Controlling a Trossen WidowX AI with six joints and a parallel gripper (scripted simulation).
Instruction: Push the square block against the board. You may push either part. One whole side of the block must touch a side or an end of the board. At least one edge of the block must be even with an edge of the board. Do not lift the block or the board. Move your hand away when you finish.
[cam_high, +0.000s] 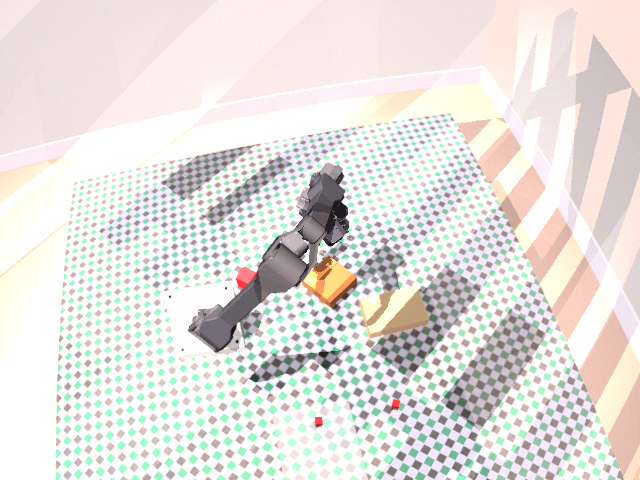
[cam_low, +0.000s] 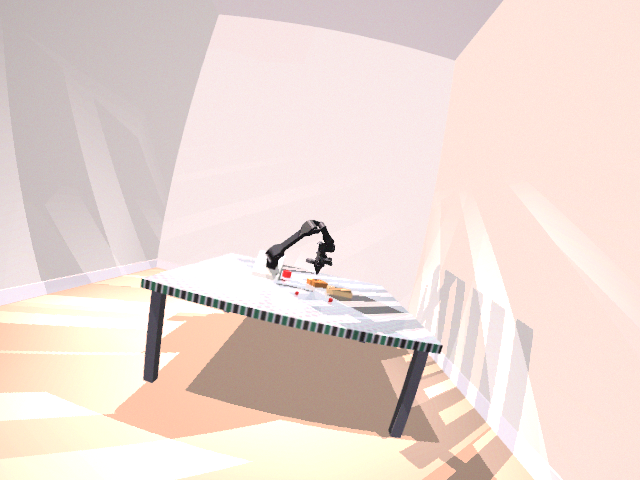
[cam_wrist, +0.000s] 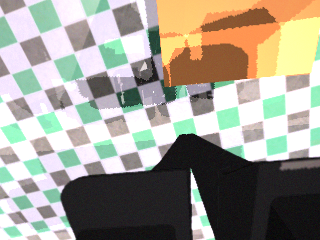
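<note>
My gripper tip is now 20 mm short of the orange square block, 90 mm to the left of it and 40 mm above it. Also, from my gripper tip: red cube: 190 mm behind, 50 mm to the right, 40 mm below; then pale tan board: 160 mm ahead, 200 mm to the right, 40 mm below.
</note>
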